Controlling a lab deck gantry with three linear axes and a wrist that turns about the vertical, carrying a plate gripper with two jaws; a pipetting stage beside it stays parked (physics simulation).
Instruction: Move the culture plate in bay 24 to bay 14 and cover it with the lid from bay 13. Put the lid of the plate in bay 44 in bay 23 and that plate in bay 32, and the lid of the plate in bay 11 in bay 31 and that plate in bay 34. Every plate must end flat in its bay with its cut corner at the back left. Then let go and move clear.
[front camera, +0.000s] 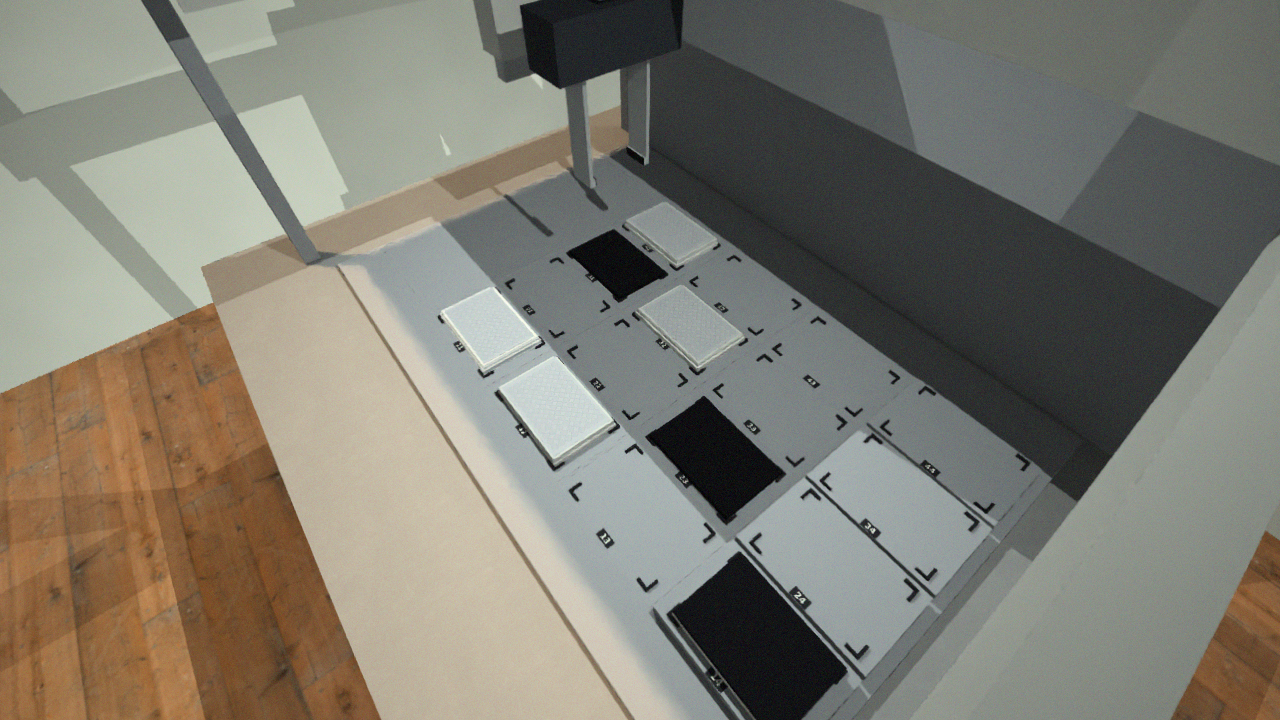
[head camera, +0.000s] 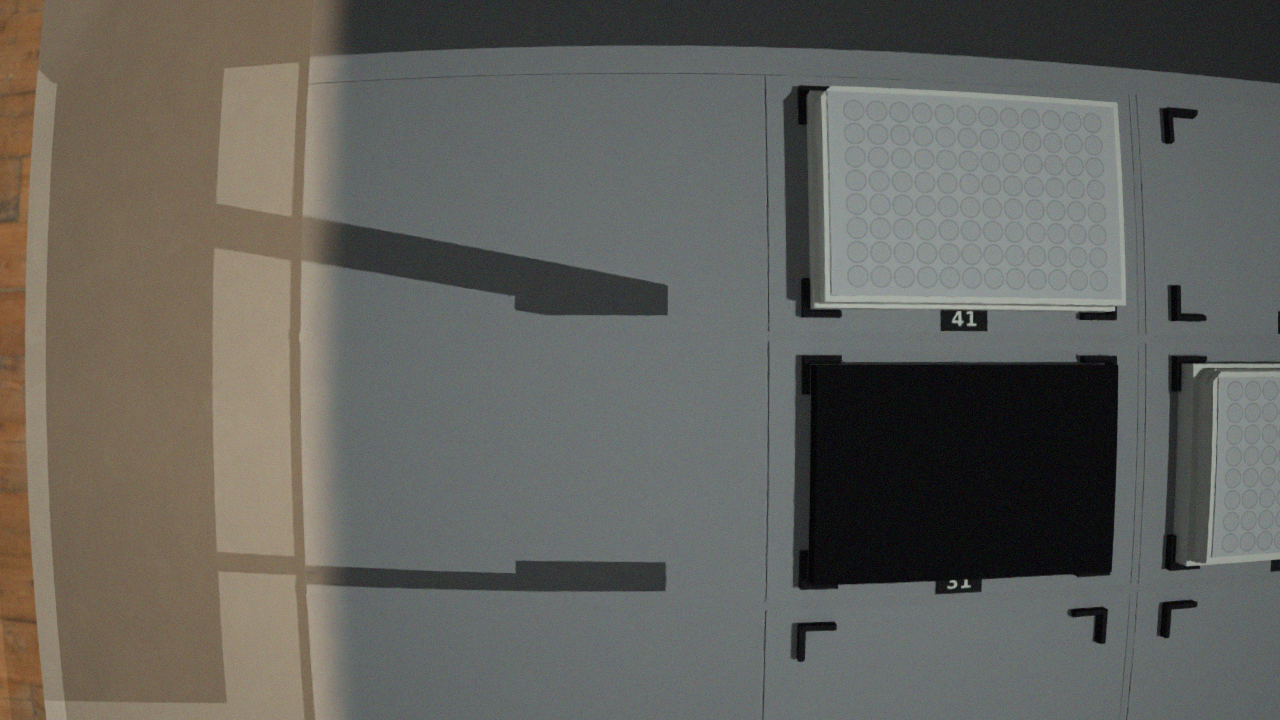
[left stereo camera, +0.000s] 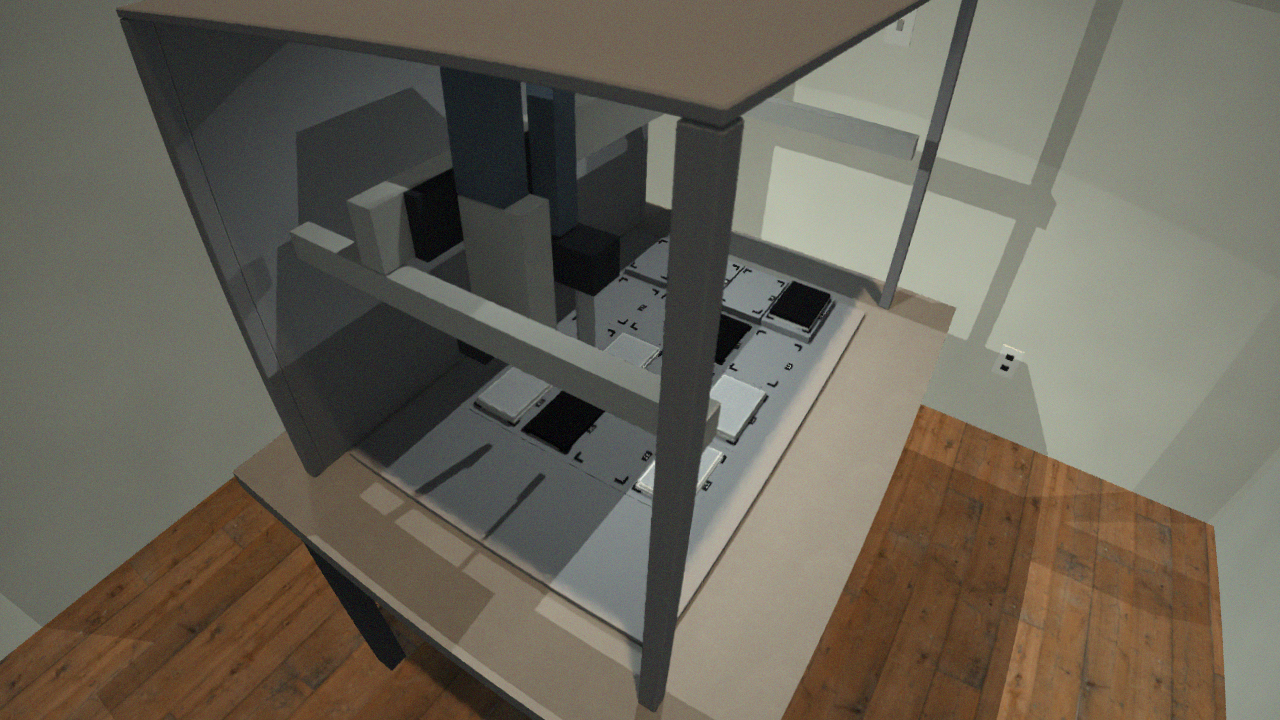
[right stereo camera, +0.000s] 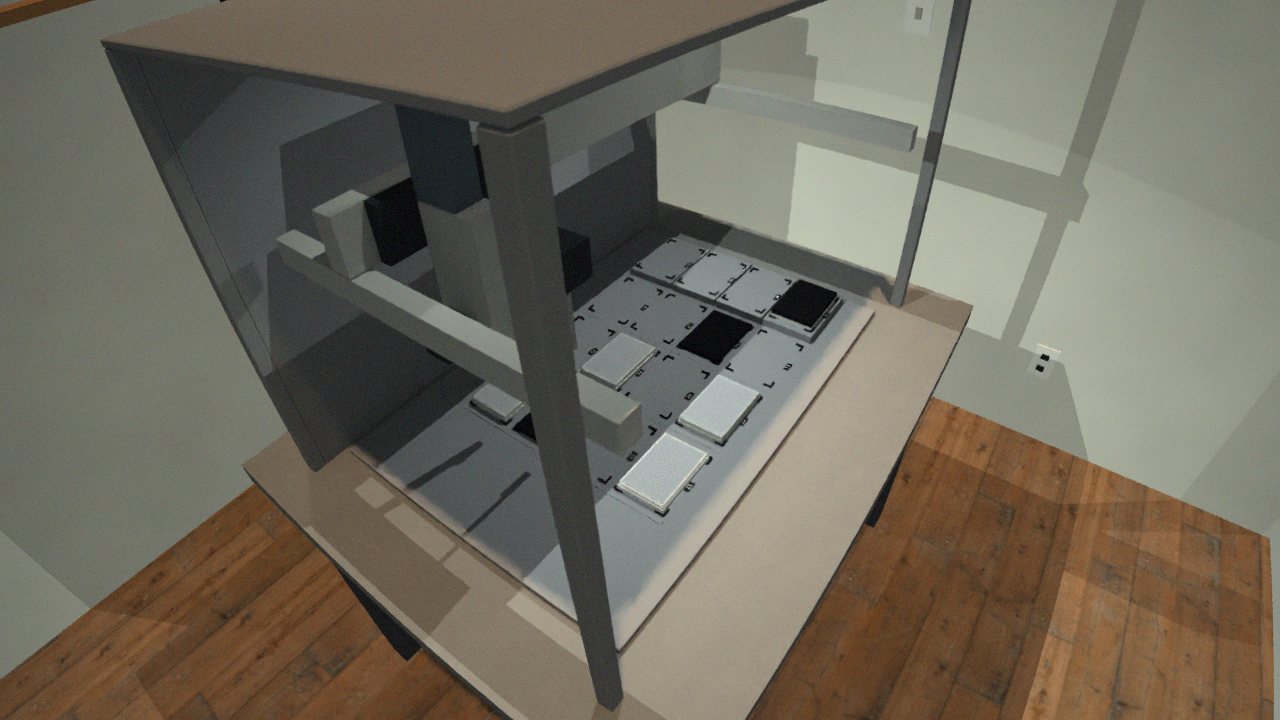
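Pixels of known places: gripper, fingertip midpoint: (front camera: 612, 169); robot's base at its link origin: (front camera: 440, 317) (right stereo camera: 663, 514).
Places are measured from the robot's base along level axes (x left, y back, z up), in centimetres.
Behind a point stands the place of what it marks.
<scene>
My gripper (front camera: 614, 173) {x 25.7, y -6.4, z 16.0 cm} is open and empty, raised above the deck behind bay 41. The culture plate (front camera: 678, 663) {x -1.9, y -52.5, z 0.0 cm} in bay 14 is covered by a black lid (front camera: 760, 626) {x 5.2, y -55.1, z 3.1 cm} (right stereo camera: 805, 302) {x 4.0, y -55.1, z 3.1 cm}. One black lid (front camera: 716, 456) {x 14.8, y -39.7, z 0.8 cm} (right stereo camera: 716, 336) {x 14.5, y -38.5, z 0.8 cm} lies in bay 23, another black lid (front camera: 617, 263) {x 25.4, y -7.1, z 0.8 cm} (head camera: 962, 470) {x 25.8, y -5.9, z 0.8 cm} (left stereo camera: 562, 420) {x 25.6, y -4.7, z 0.8 cm} in bay 31. A white uncovered plate (front camera: 689, 325) {x 25.1, y -23.5, z 1.4 cm} (head camera: 1244, 465) {x 25.8, y -18.4, z 1.4 cm} (right stereo camera: 619, 359) {x 25.2, y -22.5, z 1.4 cm} is in bay 32. A white uncovered plate (front camera: 488, 327) {x 4.0, y -7.1, z 1.4 cm} (right stereo camera: 665, 470) {x 3.8, y -6.0, z 1.4 cm} is in bay 11. Bay 34 (front camera: 904, 501) {x 26.3, y -56.1, z 1.4 cm} holds no plate. Cut corners are too small to tell.
White plates stand in bay 12 (front camera: 554, 407) {x 4.0, y -23.3, z 1.4 cm} (right stereo camera: 720, 407) {x 3.8, y -22.2, z 1.5 cm} and bay 41 (front camera: 671, 232) {x 36.0, y -7.1, z 1.4 cm} (head camera: 966, 197) {x 36.3, y -5.8, z 1.4 cm} (left stereo camera: 514, 394) {x 35.6, y -4.4, z 1.5 cm}. Bays 13, 24 and 44 hold no plate. A front post (left stereo camera: 684, 358) {x -10.7, y 27.1, z 54.6 cm} (right stereo camera: 554, 402) {x -11.5, y 26.9, z 51.4 cm} and a side beam (left stereo camera: 501, 331) {x 13.1, y 18.0, z 39.9 cm} partly hide the deck.
</scene>
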